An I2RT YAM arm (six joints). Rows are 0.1 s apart.
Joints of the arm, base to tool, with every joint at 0 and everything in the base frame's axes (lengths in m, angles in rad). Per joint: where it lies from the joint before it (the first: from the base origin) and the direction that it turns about. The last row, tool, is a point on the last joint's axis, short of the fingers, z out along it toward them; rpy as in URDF.
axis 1: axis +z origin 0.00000 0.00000 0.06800
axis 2: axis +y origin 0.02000 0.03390 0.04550
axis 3: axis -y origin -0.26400 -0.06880 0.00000
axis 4: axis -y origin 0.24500 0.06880 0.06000
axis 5: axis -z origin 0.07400 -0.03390 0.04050
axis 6: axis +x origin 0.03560 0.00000 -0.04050
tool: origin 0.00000 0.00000 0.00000 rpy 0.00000 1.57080 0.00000
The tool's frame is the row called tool.
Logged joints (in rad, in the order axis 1, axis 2, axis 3, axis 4, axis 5, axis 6), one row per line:
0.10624, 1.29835, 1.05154, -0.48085, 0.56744, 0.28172
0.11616, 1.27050, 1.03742, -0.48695, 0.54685, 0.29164
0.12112, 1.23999, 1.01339, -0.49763, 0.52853, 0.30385
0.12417, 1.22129, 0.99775, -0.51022, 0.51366, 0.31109
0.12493, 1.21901, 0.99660, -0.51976, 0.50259, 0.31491
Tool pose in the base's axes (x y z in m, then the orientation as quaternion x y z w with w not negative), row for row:
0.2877, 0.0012, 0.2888, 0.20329, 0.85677, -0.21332, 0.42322
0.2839, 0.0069, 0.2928, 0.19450, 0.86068, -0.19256, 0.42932
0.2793, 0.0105, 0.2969, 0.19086, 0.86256, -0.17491, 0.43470
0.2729, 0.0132, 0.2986, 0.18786, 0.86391, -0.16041, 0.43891
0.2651, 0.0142, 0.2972, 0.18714, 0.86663, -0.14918, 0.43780
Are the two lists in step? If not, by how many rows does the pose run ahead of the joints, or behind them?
The pose runs 2 rows behind the joints: the pose in row i belongs to the joints in row i - 2.
